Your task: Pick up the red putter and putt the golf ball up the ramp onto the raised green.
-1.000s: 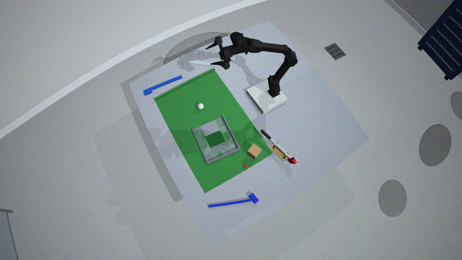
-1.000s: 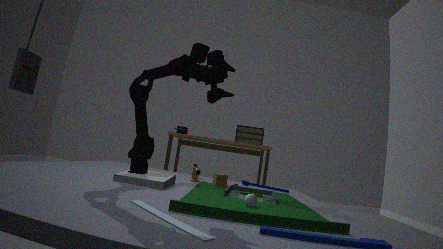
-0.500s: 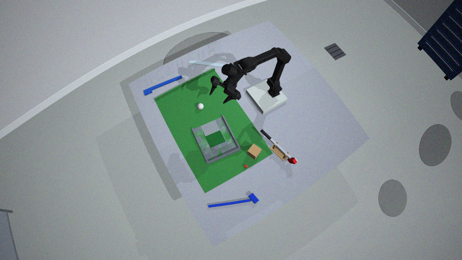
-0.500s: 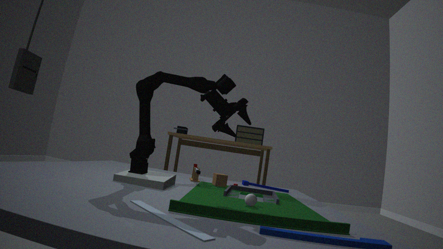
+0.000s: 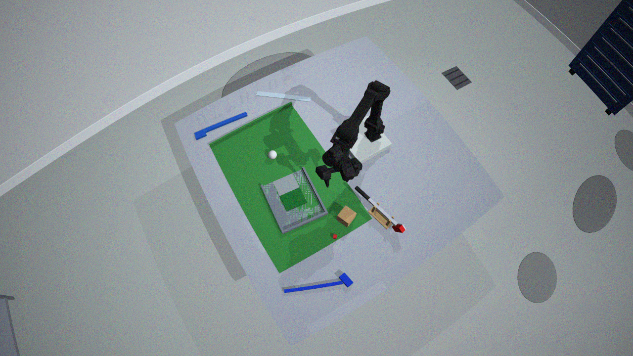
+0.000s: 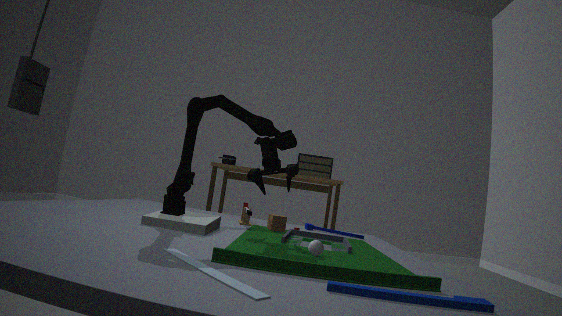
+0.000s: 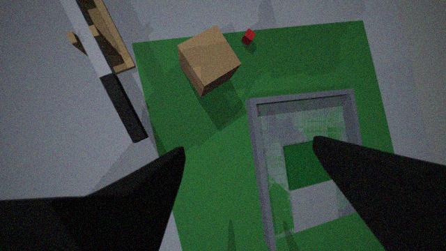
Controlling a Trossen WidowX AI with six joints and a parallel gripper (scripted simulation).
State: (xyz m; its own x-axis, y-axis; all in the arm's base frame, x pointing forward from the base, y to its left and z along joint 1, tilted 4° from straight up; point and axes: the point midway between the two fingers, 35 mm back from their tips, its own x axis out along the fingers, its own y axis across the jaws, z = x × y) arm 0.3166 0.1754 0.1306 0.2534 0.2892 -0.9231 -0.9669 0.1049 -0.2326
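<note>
Right now the red putter is 170 mm to the left of my gripper tip, 140 mm behind it and 100 mm below it. Round my gripper tip: red marker: 160 mm to the left, 140 mm below, 90 mm ahead; then tan box: 120 mm below, 110 mm to the left, 10 mm ahead; then white golf ball: 320 mm to the right, 150 mm ahead, 130 mm below.
</note>
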